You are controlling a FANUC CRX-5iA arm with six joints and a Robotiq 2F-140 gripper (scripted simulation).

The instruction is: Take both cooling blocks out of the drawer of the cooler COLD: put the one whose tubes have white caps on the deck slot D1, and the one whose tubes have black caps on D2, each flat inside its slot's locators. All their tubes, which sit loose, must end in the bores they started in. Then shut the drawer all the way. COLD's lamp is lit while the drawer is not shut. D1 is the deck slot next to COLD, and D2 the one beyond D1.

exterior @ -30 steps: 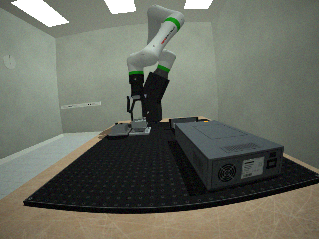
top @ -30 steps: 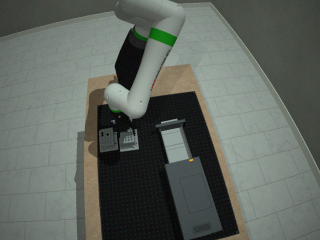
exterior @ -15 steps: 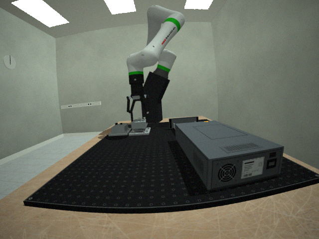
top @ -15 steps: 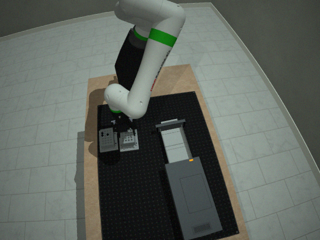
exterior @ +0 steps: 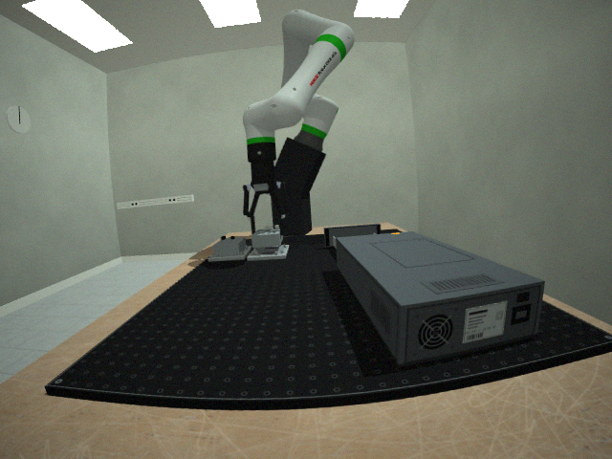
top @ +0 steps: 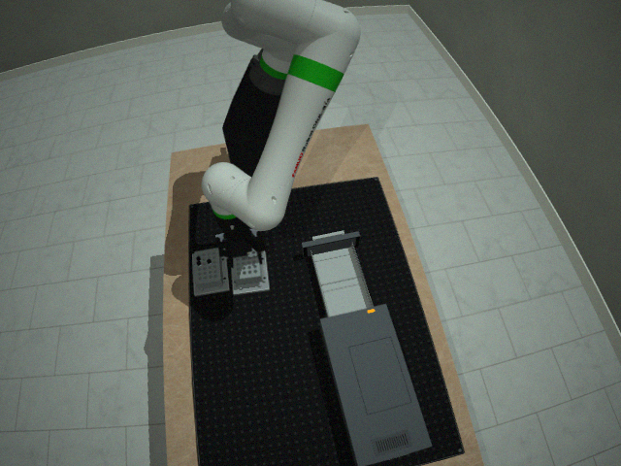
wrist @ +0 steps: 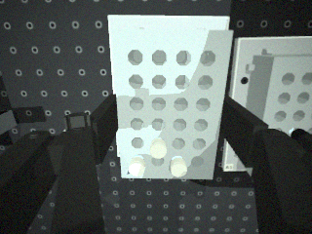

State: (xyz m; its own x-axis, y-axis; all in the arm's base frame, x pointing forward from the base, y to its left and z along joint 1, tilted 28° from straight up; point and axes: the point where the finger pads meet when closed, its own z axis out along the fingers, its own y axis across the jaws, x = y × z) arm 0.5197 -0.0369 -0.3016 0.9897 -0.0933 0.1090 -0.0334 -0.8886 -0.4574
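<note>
My hand is 80 mm above the deck slot D1. From my hand the other things lie so: grey cooling block: 20 mm behind, 130 mm to the right, 60 mm below; then drawer: 90 mm ahead, 290 mm to the left, 50 mm below; then slot D2: 20 mm behind, 140 mm to the right, 80 mm below.
</note>
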